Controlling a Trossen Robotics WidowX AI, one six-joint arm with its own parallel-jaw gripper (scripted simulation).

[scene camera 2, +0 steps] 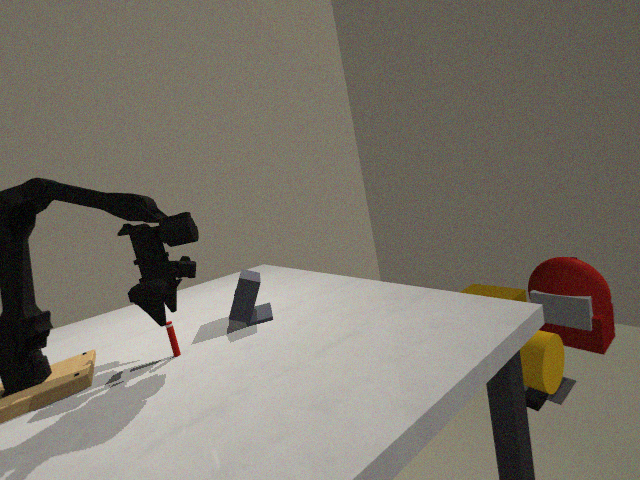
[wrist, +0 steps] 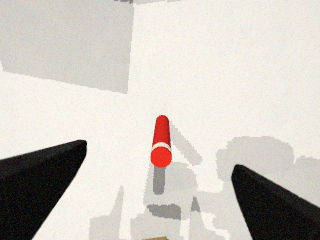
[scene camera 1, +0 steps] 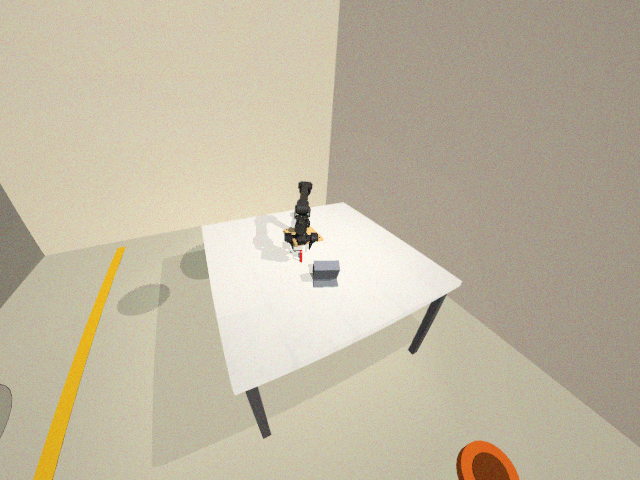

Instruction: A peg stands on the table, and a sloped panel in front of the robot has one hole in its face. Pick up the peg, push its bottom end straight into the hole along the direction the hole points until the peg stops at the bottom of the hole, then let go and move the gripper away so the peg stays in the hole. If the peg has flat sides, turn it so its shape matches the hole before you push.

Scene:
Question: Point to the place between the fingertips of the gripper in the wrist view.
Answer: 160,159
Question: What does the gripper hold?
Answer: Nothing.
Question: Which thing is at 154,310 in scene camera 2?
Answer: The gripper.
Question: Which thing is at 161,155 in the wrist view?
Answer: A red peg.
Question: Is the gripper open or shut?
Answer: Open.

